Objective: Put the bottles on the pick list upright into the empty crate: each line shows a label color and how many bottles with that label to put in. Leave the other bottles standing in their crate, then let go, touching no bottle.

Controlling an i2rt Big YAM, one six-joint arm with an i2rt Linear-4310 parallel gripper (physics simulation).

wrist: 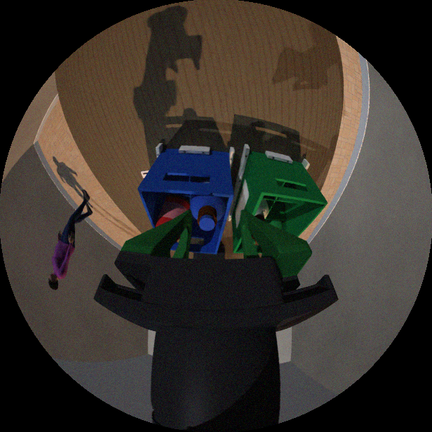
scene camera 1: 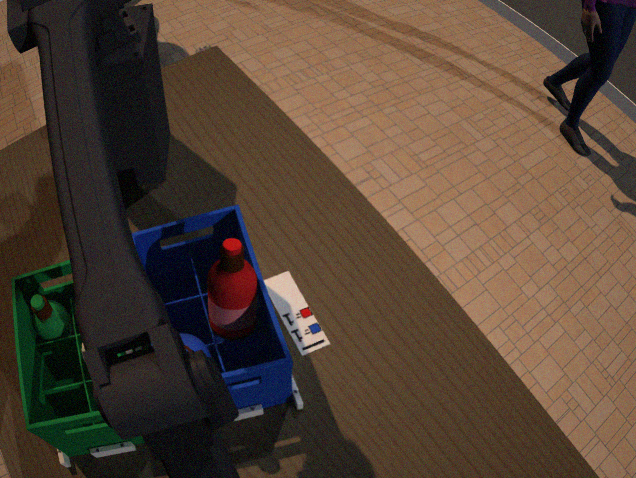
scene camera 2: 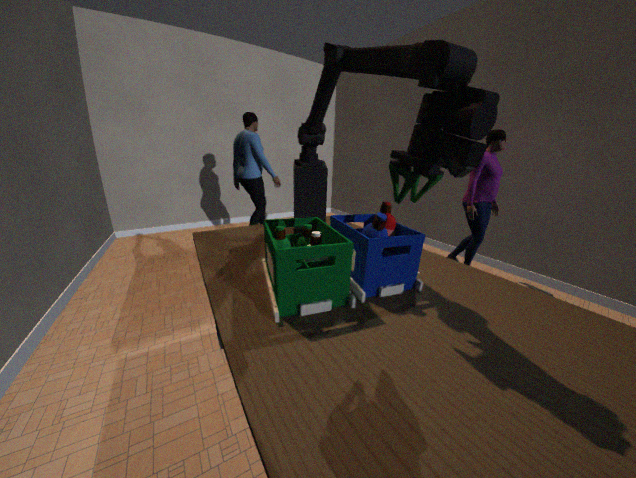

Labels:
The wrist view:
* my gripper: 215, 215
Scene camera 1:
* my gripper: 188, 407
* green bottle: 51, 321
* pick list: 299, 320
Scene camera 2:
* my gripper: 405, 202

